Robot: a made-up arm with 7 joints.
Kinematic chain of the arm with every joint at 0, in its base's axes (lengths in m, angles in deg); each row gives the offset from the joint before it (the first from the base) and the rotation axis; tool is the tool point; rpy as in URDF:
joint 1: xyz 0 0 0.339 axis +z
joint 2: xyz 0 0 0 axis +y
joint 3: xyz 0 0 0.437 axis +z
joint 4: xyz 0.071 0 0 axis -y
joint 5: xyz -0.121 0 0.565 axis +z
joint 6: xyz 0 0 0 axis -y
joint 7: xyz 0.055 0 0 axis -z
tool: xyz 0 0 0 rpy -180 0 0
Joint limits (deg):
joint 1: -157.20..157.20
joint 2: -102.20..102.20
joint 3: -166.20..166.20
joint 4: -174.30..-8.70
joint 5: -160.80..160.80
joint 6: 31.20..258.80
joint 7: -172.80..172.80
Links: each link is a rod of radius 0.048 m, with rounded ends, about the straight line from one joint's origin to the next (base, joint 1, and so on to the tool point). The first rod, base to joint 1, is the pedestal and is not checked.
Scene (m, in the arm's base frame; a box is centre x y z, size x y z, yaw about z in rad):
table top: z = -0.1
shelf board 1: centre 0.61 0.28 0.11 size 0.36 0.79 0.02 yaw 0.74
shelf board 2: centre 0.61 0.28 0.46 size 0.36 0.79 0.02 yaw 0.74
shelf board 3: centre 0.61 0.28 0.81 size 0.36 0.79 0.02 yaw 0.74
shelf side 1: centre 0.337 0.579 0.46 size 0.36 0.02 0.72 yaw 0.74
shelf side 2: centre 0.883 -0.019 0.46 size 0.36 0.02 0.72 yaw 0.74
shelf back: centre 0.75 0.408 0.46 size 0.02 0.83 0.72 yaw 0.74
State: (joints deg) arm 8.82 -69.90 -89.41 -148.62 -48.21 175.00 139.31
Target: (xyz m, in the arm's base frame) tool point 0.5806 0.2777 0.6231
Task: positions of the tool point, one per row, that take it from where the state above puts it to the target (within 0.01 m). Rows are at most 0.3 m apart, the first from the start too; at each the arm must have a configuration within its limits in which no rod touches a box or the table.
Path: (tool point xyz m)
1: 0.1875 -0.4882 0.4980
2: 0.3428 -0.4043 0.5922
3: 0.4888 -0.2356 0.6539
4: 0.5801 0.0041 0.6663
5: 0.5806 0.2777 0.6231

